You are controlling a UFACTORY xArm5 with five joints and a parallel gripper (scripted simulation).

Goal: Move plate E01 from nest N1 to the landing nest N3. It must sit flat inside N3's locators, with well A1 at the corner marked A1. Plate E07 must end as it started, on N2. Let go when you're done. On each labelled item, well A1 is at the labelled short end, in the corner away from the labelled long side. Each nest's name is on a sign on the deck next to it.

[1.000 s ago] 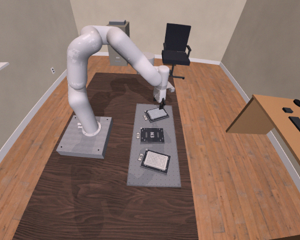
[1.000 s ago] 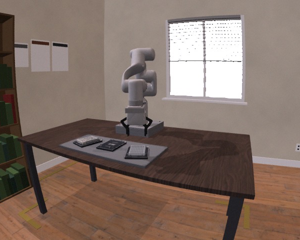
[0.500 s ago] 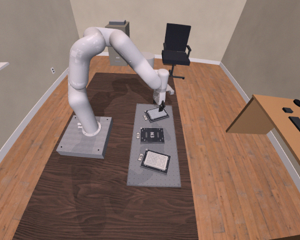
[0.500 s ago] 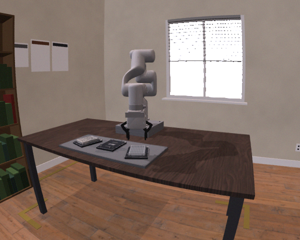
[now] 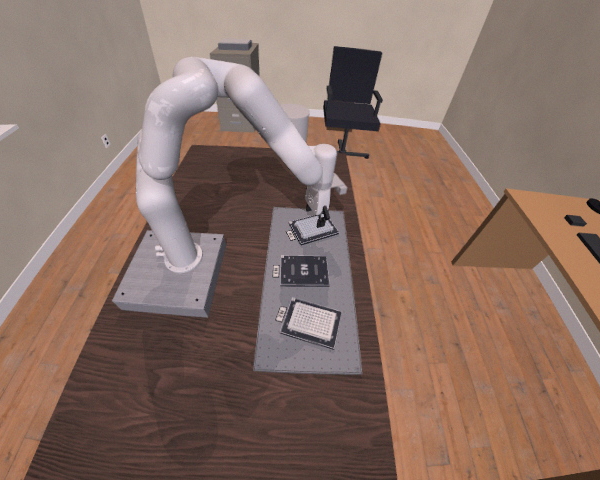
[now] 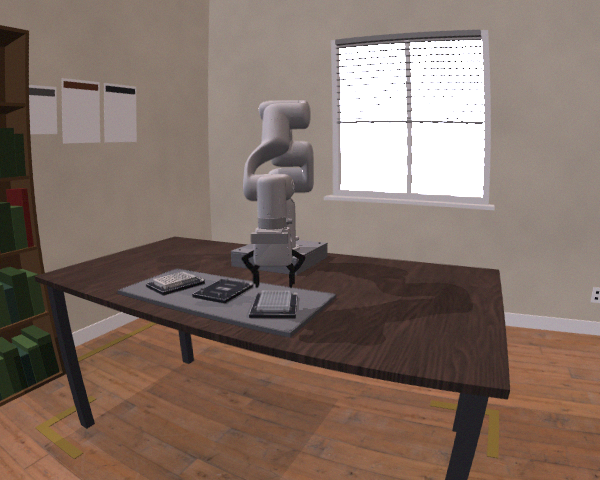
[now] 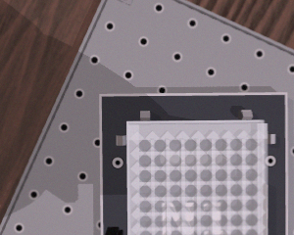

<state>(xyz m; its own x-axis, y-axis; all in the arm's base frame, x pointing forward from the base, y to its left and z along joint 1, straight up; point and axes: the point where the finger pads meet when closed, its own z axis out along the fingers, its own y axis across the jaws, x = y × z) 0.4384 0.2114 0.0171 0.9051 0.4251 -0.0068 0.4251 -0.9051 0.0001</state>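
My gripper is now 60 mm above the nest N1. The rest, counted from my hand: nest frame (30 mm behind, 200 mm to the right, 60 mm below).
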